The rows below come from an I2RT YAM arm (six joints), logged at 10 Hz.
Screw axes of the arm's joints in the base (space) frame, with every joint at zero. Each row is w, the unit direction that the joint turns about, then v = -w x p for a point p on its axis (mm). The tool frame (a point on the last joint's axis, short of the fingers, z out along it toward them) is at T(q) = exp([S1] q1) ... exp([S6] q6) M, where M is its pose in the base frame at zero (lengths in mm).
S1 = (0, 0, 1, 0.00, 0.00, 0.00)
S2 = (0, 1, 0, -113.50, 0.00, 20.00)
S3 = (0, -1, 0, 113.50, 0.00, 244.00)
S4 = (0, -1, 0, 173.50, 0.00, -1.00)
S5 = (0, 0, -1, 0.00, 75.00, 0.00)
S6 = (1, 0, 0, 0.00, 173.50, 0.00)
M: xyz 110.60 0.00 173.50 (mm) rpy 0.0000 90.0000 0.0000 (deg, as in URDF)
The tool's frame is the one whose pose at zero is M.
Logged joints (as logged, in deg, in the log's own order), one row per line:
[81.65 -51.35 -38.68 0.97 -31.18 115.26]
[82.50 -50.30 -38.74 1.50 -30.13 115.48]
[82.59 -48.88 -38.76 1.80 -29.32 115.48]
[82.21 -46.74 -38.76 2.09 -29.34 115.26]
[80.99 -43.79 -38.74 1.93 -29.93 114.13]
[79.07 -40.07 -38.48 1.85 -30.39 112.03]
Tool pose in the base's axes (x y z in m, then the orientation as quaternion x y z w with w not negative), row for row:
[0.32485 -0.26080 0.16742 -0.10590 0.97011 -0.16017 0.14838]
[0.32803 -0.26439 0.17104 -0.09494 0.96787 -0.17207 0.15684]
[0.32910 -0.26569 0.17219 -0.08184 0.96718 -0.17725 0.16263]
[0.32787 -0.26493 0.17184 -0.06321 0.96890 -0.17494 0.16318]
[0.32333 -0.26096 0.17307 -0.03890 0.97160 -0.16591 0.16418]
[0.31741 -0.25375 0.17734 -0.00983 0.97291 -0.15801 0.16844]
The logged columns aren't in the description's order. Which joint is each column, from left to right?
Columns, left to right: q3, q6, q1, q5, q4, q2.
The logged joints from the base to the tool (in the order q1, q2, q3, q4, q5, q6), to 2 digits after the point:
[-38.68 115.26 81.65 -31.18 0.97 -51.35]
[-38.74 115.48 82.50 -30.13 1.50 -50.30]
[-38.76 115.48 82.59 -29.32 1.80 -48.88]
[-38.76 115.26 82.21 -29.34 2.09 -46.74]
[-38.74 114.13 80.99 -29.93 1.93 -43.79]
[-38.48 112.03 79.07 -30.39 1.85 -40.07]

